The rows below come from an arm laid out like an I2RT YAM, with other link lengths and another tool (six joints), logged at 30 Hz.
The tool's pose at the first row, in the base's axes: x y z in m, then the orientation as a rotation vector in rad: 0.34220, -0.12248, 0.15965, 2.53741, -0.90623, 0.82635
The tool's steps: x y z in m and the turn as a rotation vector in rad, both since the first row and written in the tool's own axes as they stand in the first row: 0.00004, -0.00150, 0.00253, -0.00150, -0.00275, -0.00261; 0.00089, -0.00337, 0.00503, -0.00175, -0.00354, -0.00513; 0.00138, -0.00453, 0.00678, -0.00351, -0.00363, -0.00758; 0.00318, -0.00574, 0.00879, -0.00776, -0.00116, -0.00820; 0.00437, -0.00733, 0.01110, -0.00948, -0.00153, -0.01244
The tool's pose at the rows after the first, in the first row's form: 0.34425, -0.12257, 0.15755, 2.53853, -0.90386, 0.82130; 0.34705, -0.12275, 0.15593, 2.53944, -0.90078, 0.81945; 0.34884, -0.12293, 0.15474, 2.53859, -0.89786, 0.81746; 0.35160, -0.12382, 0.15416, 2.53354, -0.89708, 0.81745; 0.35435, -0.12428, 0.15293, 2.53334, -0.89184, 0.81463
